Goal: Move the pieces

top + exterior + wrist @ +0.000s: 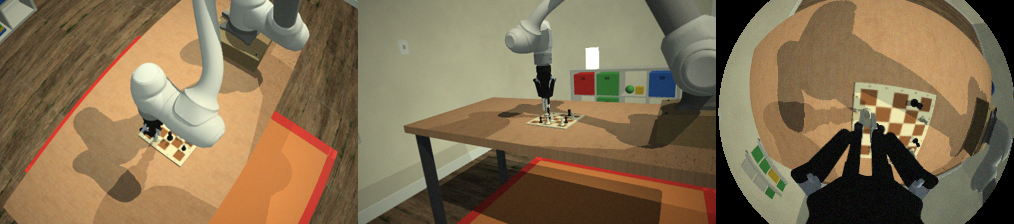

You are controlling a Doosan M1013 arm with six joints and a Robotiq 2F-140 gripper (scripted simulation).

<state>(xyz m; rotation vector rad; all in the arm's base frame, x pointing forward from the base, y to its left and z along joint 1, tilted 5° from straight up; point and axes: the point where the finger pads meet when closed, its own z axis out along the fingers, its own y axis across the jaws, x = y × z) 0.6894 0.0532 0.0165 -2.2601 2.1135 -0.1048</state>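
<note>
The white chess piece lies 30 mm below my hand. From my hand the other things lie so: small chessboard: 80 mm behind, 70 mm below, 30 mm to the left.
</note>
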